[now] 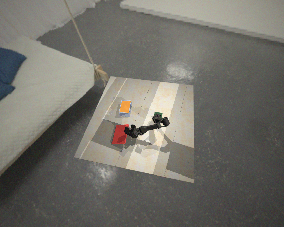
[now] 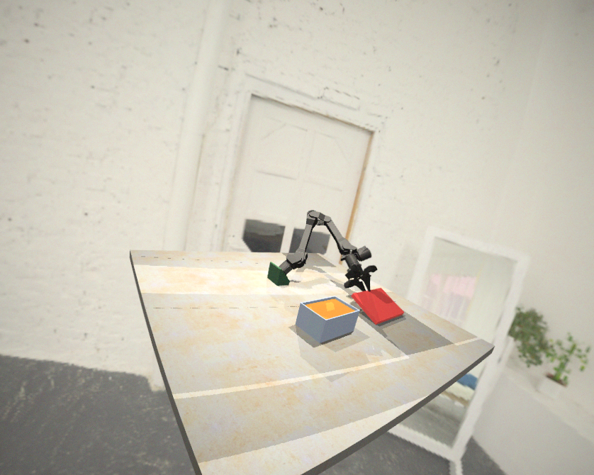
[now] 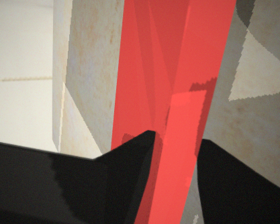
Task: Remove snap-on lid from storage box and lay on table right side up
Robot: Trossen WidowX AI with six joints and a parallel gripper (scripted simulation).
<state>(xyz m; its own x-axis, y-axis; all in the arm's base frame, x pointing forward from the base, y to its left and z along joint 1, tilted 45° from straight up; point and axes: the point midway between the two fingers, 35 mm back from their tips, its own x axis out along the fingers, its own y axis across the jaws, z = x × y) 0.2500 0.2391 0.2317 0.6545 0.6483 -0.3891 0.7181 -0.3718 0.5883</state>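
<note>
Now: the red lid 7 cm ahead of my gripper tip, 2 cm to the left of it and 2 cm below it.
</note>
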